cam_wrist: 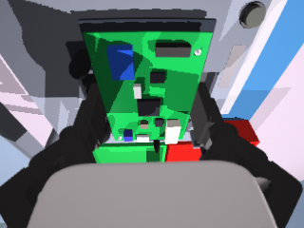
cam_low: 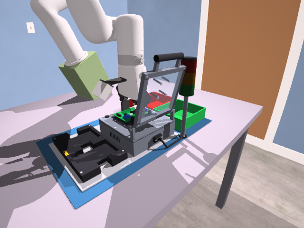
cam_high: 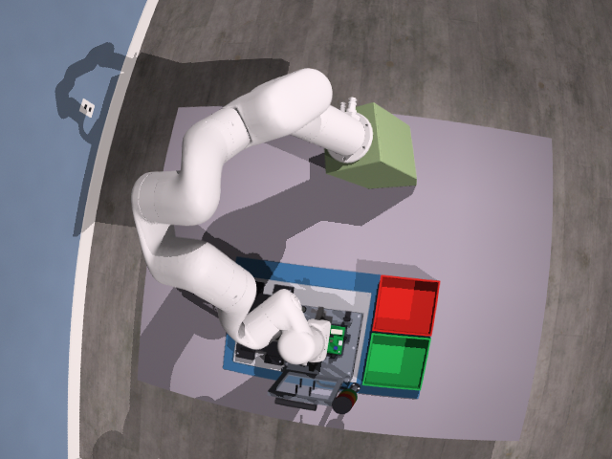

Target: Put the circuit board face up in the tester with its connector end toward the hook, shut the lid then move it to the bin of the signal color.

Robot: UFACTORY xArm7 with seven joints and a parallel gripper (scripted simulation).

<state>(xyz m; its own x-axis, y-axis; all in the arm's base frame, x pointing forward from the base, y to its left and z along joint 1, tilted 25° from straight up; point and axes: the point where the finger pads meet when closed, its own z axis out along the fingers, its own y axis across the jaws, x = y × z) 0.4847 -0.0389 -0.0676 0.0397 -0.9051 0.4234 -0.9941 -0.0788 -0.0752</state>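
The green circuit board lies right at my hand. Round my hand: clear lid: 12 cm ahead, 10 cm above; then green bin: 20 cm to the left, 7 cm below, 4 cm ahead; then plate: 1 cm to the left, 1 cm below, 1 cm ahead.
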